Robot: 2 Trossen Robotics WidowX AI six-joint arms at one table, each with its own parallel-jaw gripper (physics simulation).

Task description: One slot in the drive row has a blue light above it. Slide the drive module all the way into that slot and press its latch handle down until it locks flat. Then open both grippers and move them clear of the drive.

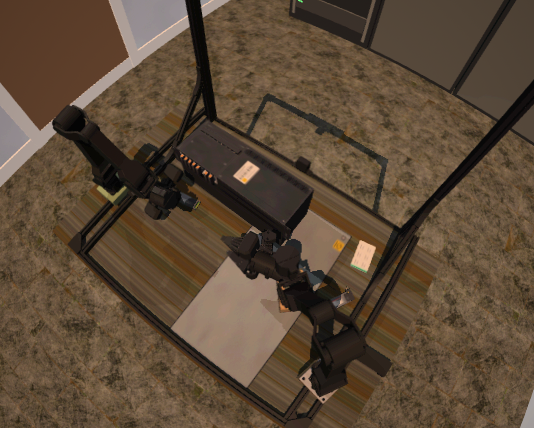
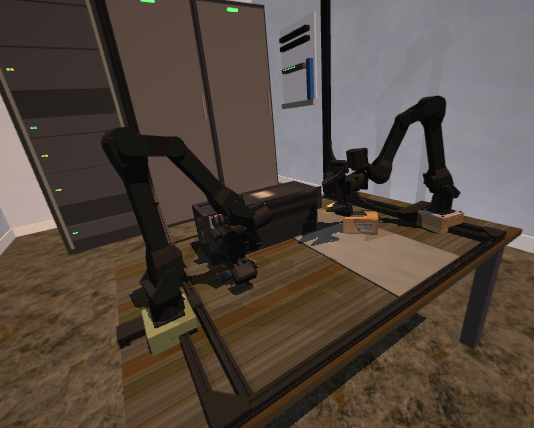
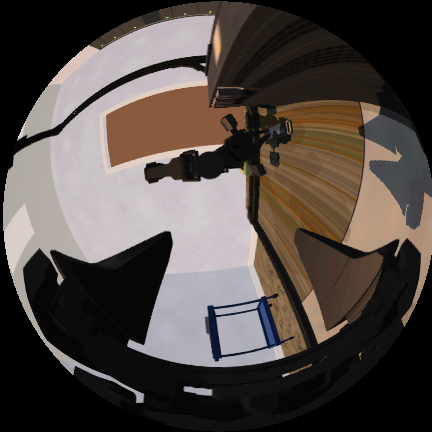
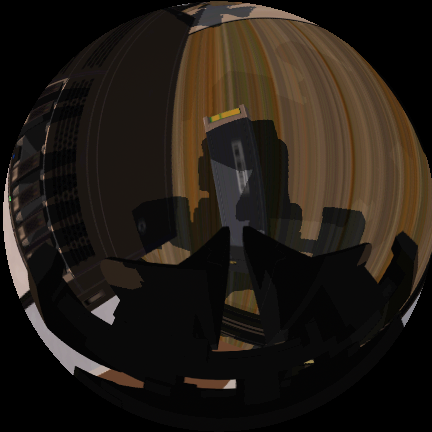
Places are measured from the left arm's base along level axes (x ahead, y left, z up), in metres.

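Pixels of known places: left gripper, between the fingertips: (image 1: 224,244) (image 2: 325,198) (image 3: 235,236); right gripper, between the fingertips: (image 2: 231,268) (image 3: 268,131) (image 4: 235,232); left arm's base, origin of its link: (image 1: 323,379) (image 2: 440,210); right arm's base, origin of its link: (image 1: 113,185) (image 2: 167,313).
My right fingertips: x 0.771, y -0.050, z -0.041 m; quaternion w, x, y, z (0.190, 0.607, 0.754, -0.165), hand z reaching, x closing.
For each thing: its middle in the pictures, then the offset to it from my right fingertips. Level surfaces: height alone.
- dark drive module, middle of its body: (image 4: 232,196) (image 3: 276,128) (image 2: 236,268) (image 1: 183,196) dx -0.018, dy -0.014, dz -0.015 m
- black server chassis, middle of its body: (image 4: 94,85) (image 3: 269,55) (image 1: 242,181) (image 2: 258,218) dx -0.149, dy -0.184, dz +0.068 m
- cardboard box, middle of its body: (image 1: 290,290) (image 2: 360,222) dx -0.515, dy -0.064, dz +0.012 m
- grey mat, height of its surface: dz -0.018 m
- white card, middle of its body: (image 1: 363,256) dx -0.595, dy -0.330, dz -0.019 m
The dark drive module (image 4: 235,160) (image 1: 197,205) lies lengthwise in front of my right gripper, its yellow-green end pointing away. My right gripper (image 4: 235,232) (image 1: 185,203) (image 2: 231,273) has its fingers almost together over the drive's near end, which they hide. I cannot tell if they touch it. The black server chassis (image 1: 274,195) (image 2: 282,199) (image 4: 120,141) stands beside it, with its row of drive slots (image 1: 197,167) facing the right arm. A tiny blue dot (image 4: 14,155) shows by the slots. My left gripper (image 3: 235,236) (image 1: 233,246) (image 2: 337,204) is wide open and empty at the chassis's other end.
A cardboard box (image 2: 361,222) sits on the grey mat (image 1: 231,314) (image 2: 393,255) under the left arm. A white card (image 1: 363,256) lies near the table's edge. Black frame posts (image 1: 202,55) ring the table. A blue cart (image 3: 213,334) stands off the table.
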